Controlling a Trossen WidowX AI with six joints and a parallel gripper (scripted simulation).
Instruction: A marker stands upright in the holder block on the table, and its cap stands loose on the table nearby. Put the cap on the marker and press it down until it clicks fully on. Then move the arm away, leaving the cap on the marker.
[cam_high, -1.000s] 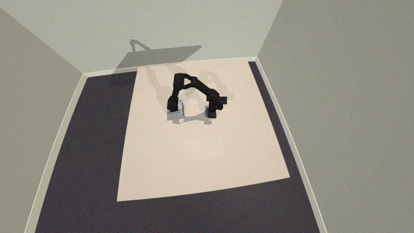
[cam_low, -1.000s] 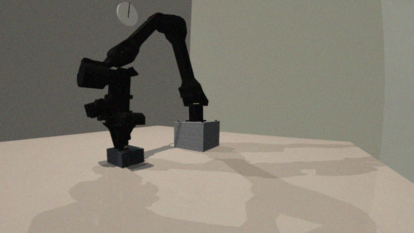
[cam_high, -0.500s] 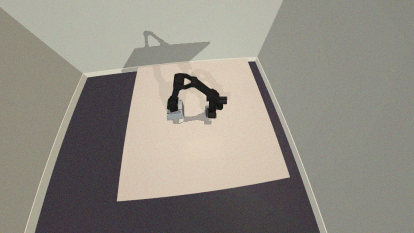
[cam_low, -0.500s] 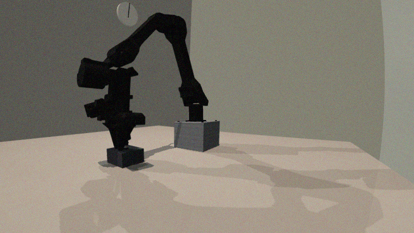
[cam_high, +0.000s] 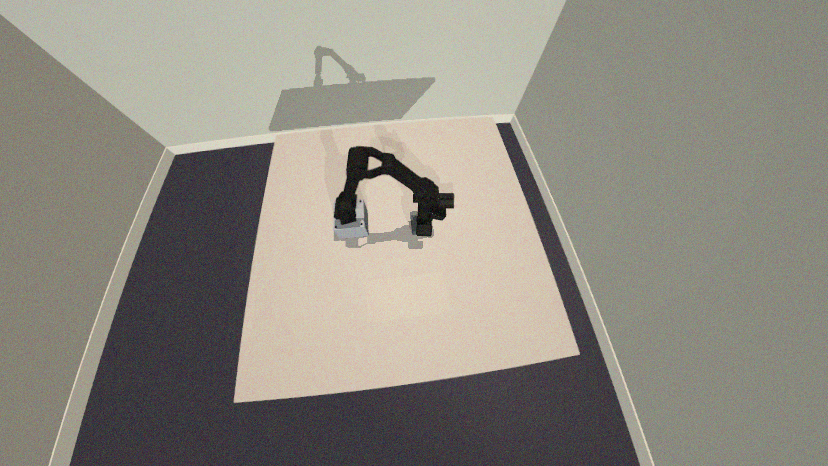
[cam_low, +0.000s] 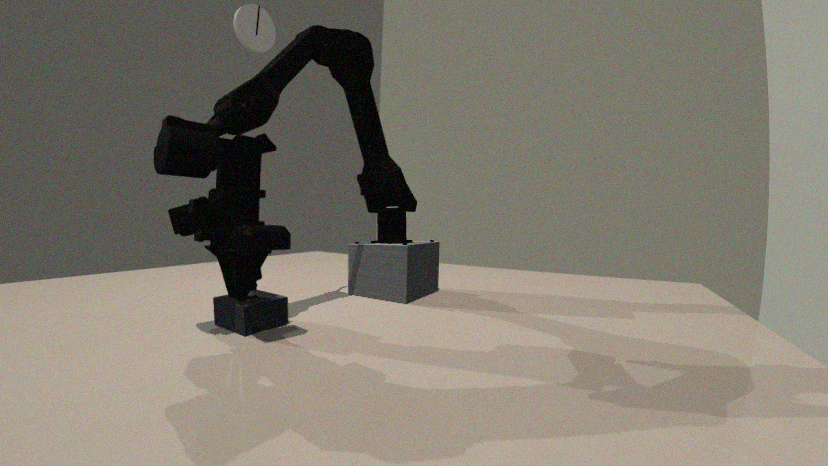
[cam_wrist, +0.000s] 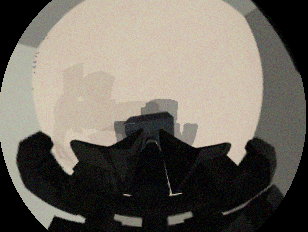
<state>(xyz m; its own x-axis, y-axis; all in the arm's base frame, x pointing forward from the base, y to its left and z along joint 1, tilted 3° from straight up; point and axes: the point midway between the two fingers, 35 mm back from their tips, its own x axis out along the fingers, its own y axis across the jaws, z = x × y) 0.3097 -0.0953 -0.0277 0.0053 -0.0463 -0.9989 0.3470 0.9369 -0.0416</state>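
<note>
The black cap is 2 cm behind my gripper tip, 1 cm to the left of it and 5 cm above it. The rest, counted from my gripper tip: dark holder block (2 cm behind, 1 cm to the left, 2 cm below).
</note>
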